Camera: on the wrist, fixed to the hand. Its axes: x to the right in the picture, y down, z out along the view.
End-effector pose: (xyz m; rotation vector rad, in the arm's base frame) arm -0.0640 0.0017 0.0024 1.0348 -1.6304 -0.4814
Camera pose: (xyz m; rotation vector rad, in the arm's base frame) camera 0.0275 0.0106 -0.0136 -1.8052 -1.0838 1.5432
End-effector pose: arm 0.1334 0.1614 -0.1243 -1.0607 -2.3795 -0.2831
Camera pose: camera 0.1431 0.0900 -0.0650 -2.4769 1.1352 0.6305
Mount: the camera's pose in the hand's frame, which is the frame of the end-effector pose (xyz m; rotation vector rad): -0.0189 -0.0419 -0.0812 -0.0140 0.2359 3.1098
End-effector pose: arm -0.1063 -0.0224 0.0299 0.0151 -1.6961 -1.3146
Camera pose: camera -0.0628 -0.0904 -0.0170 -1.5189 0.0568 1.0857
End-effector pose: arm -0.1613 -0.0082 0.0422 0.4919 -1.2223 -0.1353
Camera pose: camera -0.0862 -0.0152 -0.0127 -1.6463 -0.5104 2.3445
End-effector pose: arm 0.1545 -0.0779 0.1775 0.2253 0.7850 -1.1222
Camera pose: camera 0.0778 -0.0395 0.1408 0.9624 -0.0942 1.8643
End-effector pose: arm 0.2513 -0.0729 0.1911 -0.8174 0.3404 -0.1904
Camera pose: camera 0.2023 -0.1507 0.1749 0.4834 1.3815 2.5795
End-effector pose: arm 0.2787 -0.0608 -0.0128 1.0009 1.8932 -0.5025
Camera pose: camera 0.2067 -0.0385 0.0422 2.2462 -1.0340 1.3896
